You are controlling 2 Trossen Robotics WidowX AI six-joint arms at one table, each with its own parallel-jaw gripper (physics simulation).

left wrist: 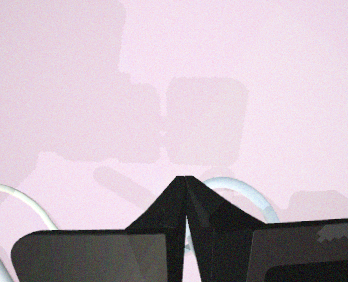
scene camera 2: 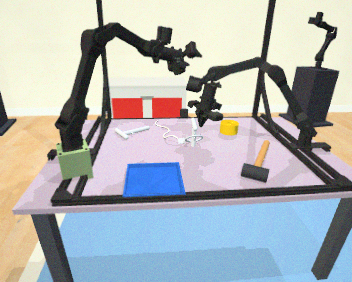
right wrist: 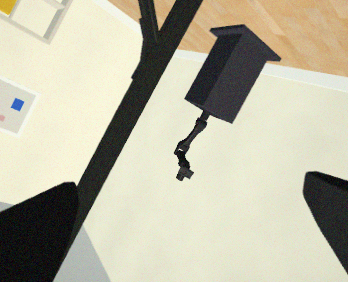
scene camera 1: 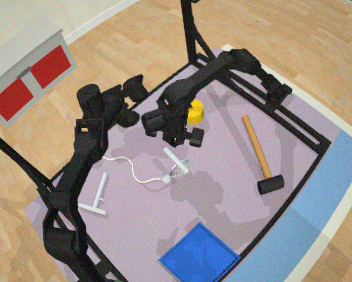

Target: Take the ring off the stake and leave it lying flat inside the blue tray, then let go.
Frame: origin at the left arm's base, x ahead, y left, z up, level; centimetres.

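Seen in the pictures: left gripper, fingertip midpoint: (left wrist: 184, 183) (scene camera 2: 200, 127) (scene camera 1: 174, 146); right gripper, fingertip midpoint: (scene camera 2: 195, 60) (right wrist: 191, 188); left arm's base, link origin: (scene camera 2: 303, 144) (scene camera 1: 273, 99); right arm's base, link origin: (scene camera 2: 72, 146).
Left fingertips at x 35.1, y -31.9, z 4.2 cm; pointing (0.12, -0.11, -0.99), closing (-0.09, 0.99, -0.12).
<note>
Pixels of each thing's top centre, then the offset from my left fingertips to it. "spot": a spot on its surface instead.
- white stake, top centre: (scene camera 1: 175, 158) (scene camera 2: 194, 121) dx +6.4, dy +3.4, dz +4.9 cm
- blue tray, top centre: (scene camera 1: 199, 260) (scene camera 2: 153, 176) dx +35.5, dy +21.0, dz -3.9 cm
- white cord, surface spot: (scene camera 1: 133, 169) spot: dx +10.7, dy -13.1, dz -5.7 cm
- small plug, surface spot: (scene camera 1: 166, 179) spot: dx +11.1, dy +0.5, dz -4.5 cm
- hammer, top centre: (scene camera 1: 260, 147) (scene camera 2: 262, 150) dx -8.5, dy +29.8, dz -1.2 cm
- yellow cylinder, top centre: (scene camera 1: 191, 107) (scene camera 2: 229, 122) dx -18.4, dy +0.4, dz -1.2 cm
- white T-piece, top centre: (scene camera 1: 96, 190) (scene camera 2: 134, 128) dx +23.9, dy -23.1, dz -4.2 cm
A pale silver ring (scene camera 1: 172, 175) (scene camera 2: 200, 137) lies low around the foot of the white stake (scene camera 1: 176, 160) (scene camera 2: 194, 128) in the middle of the pink table. Part of its arc shows in the left wrist view (left wrist: 240, 186) behind the fingers. My left gripper (scene camera 1: 175, 143) (scene camera 2: 203, 122) (left wrist: 184, 183) is shut and empty, hanging just above and beside the stake's top. My right gripper (scene camera 1: 139, 103) (scene camera 2: 187, 60) is open and empty, held high above the table's back left. The blue tray (scene camera 1: 200, 255) (scene camera 2: 153, 179) lies empty at the table's front edge.
A white cord (scene camera 1: 133, 169) (scene camera 2: 163, 128) ends in a small plug (scene camera 1: 166, 179) beside the stake. A hammer (scene camera 1: 259, 151) (scene camera 2: 259, 162), a yellow cylinder (scene camera 1: 196, 112) (scene camera 2: 228, 127) and a white T-piece (scene camera 1: 97, 196) (scene camera 2: 131, 131) lie around. A black frame edges the table.
</note>
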